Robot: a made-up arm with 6 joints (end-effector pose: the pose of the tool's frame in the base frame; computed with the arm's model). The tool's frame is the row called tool.
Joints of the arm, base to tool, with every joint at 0 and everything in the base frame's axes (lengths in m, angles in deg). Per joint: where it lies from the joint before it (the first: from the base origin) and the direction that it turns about. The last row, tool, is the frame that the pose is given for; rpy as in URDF.
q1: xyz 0.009 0.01 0.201 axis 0 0 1
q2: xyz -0.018 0.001 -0.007 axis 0 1 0
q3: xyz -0.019 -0.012 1.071 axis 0 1 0
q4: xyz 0.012 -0.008 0.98 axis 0 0 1
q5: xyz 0.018 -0.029 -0.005 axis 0 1 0
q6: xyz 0.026 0.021 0.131 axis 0 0 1
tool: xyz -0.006 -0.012 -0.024 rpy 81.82 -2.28 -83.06
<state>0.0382 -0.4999 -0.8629 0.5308 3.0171 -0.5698</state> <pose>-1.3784 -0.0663 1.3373 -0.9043 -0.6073 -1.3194</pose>
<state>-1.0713 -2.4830 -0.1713 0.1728 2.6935 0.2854</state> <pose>-0.5542 0.9744 -1.4047 0.5171 -1.5807 -1.8660</pose>
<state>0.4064 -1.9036 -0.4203 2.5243 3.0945 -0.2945</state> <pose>-1.5233 -0.6504 -0.7545 1.3548 2.3704 1.3773</pose>
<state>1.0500 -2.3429 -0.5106 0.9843 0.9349 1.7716</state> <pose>-0.6313 -0.9443 -1.5064 0.4646 -1.2353 1.7467</pose>
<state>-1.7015 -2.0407 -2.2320 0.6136 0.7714 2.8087</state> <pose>0.0693 0.0837 -0.8425 -2.0939 -0.0503 -0.5883</pose>
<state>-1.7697 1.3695 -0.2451 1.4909 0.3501 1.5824</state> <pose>-0.3175 -1.9646 0.8556 2.5941 0.1633 -0.0663</pose>
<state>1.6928 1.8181 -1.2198 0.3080 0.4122 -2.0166</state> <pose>-0.2041 1.6920 0.7833 0.4937 -1.5323 -0.3611</pose>
